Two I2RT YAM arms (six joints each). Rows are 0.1 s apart.
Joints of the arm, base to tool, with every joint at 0 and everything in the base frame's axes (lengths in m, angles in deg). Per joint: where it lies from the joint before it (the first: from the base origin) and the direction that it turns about. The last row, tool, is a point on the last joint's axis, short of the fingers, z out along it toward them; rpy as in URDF.
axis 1: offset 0.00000 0.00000 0.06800 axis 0 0 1
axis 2: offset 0.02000 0.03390 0.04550 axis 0 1 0
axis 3: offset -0.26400 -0.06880 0.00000 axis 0 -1 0
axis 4: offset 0.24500 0.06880 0.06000 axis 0 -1 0
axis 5: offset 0.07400 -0.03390 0.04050 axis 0 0 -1
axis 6: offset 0.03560 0.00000 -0.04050 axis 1 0 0
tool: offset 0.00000 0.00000 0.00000 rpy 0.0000 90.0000 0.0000
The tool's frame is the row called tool.
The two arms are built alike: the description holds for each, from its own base.
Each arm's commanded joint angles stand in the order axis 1, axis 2, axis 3, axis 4, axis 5, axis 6.
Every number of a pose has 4 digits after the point. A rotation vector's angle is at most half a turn.
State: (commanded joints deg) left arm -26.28 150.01 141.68 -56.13 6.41 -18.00; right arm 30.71 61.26 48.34 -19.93 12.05 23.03
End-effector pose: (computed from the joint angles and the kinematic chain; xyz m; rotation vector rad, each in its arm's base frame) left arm 0.4886 -0.2457 0.1706 0.2330 2.7361 -0.3769; right arm 0.2073 0.1145 0.2897 -0.0206 2.1474 0.3259
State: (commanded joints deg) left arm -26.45 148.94 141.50 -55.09 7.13 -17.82; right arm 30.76 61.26 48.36 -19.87 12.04 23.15
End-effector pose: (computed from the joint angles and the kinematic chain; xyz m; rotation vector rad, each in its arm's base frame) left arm 0.4880 -0.2477 0.1805 0.2455 2.7041 -0.4067; right arm 0.2073 0.1147 0.2899 -0.0192 2.1464 0.3285
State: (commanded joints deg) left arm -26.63 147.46 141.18 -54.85 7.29 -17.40; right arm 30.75 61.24 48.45 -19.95 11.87 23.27
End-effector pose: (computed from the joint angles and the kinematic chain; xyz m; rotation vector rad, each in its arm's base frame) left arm 0.4855 -0.2485 0.1926 0.2605 2.6784 -0.4185; right arm 0.2072 0.1147 0.2903 -0.0184 2.1467 0.3329
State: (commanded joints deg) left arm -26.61 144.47 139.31 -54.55 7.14 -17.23; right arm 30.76 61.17 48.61 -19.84 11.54 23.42
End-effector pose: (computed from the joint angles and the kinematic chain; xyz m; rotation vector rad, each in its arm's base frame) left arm 0.4803 -0.2456 0.2102 0.2628 2.6526 -0.4236; right arm 0.2071 0.1150 0.2917 -0.0183 2.1428 0.3432
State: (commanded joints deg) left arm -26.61 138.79 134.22 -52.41 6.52 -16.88; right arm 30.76 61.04 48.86 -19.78 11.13 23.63
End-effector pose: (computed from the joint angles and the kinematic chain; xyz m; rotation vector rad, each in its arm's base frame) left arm 0.4696 -0.2398 0.2360 0.2658 2.6021 -0.4255; right arm 0.2069 0.1152 0.2938 -0.0176 2.1375 0.3562
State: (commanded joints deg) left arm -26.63 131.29 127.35 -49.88 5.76 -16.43; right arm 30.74 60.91 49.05 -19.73 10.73 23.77
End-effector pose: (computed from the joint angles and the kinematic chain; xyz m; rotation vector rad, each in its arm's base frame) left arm 0.4519 -0.2306 0.2666 0.2692 2.5434 -0.4262; right arm 0.2067 0.1152 0.2955 -0.0179 2.1332 0.3675
